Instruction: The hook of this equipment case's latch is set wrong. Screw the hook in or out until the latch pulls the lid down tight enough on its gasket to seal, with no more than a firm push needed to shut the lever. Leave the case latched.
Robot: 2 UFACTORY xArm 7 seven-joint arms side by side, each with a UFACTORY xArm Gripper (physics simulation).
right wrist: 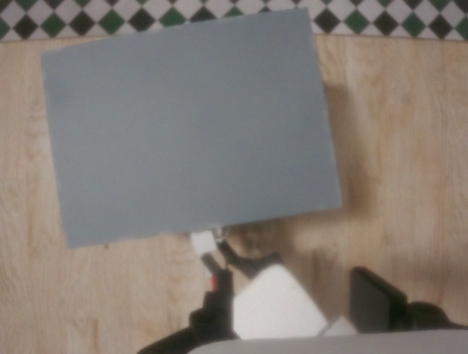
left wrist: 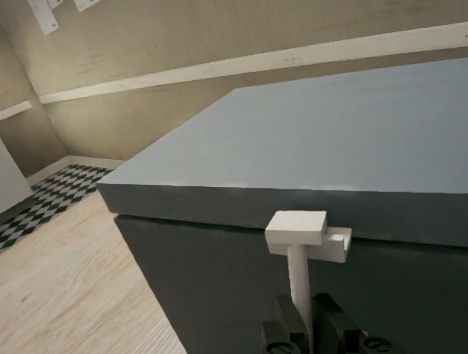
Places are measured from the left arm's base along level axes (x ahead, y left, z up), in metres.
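Pixels of known places: left gripper, between the fingertips: (right wrist: 208, 243) (left wrist: 300, 325); right gripper, between the fingertips: (right wrist: 291, 293).
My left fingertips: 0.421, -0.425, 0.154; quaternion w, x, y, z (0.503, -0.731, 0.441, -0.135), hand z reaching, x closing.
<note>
Ahead of a thing's pixels: the offset from my left fingertips to its middle, as dx, dy, dz. "spot": to the spot under its first point. Level surfaces: height alone.
The case has a blue-grey lid @[+0.139, +0.017, +0.041] (left wrist: 320, 135) (right wrist: 190, 125) and a dark body @[spot: +0.017, +0.088, -0.022] (left wrist: 200, 280), with a thin dark seam between them. The white hook's flat head @[spot: +0.011, -0.003, +0.052] (left wrist: 297, 225) (right wrist: 204, 242) stands at the lid's front edge, in front of the white catch @[spot: +0.015, -0.017, +0.040] (left wrist: 337, 247); whether it bears on the catch cannot be told. Its round shank @[spot: +0.001, -0.005, +0.033] (left wrist: 299, 275) runs down between the fingers of my left gripper (left wrist: 300, 325) (right wrist: 219, 255), which is shut on the shank. The lever does not show clearly. My right gripper is open, its fingers wide apart, high above the left arm.
The left arm's white housing (right wrist: 277, 305) shows below the case front, between the right fingers. The case stands on a pale wood surface @[dz -0.154] (left wrist: 90, 270) (right wrist: 400, 150). Checkered flooring (left wrist: 60, 190) (right wrist: 210, 15) lies past it, and a wall (left wrist: 175, 40) with a white rail rises behind.
</note>
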